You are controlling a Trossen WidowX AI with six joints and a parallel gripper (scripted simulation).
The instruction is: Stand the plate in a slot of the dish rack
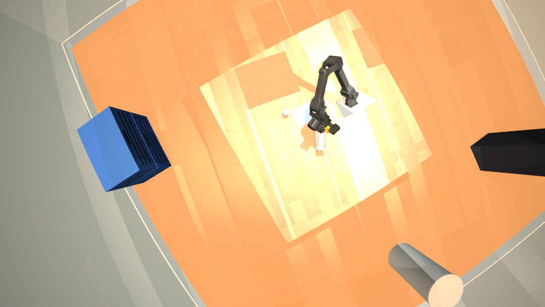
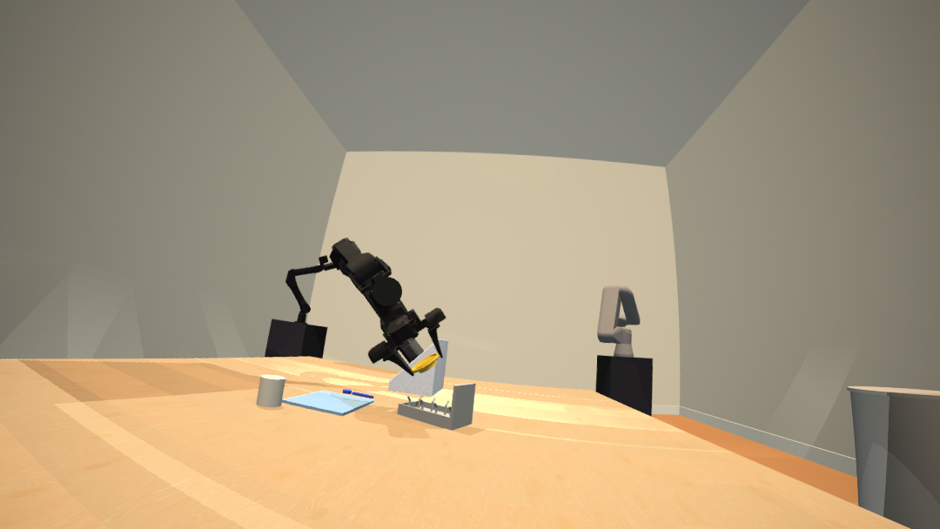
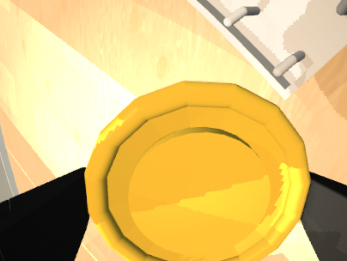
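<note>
Now: the grey dish rack 70 mm below my gripper tip, 70 mm ahead of it and 40 mm to the left of it. Also, from my gripper tip: light blue mat (180 mm to the right, 90 mm below, 80 mm ahead); then yellow plate (10 mm above).
</note>
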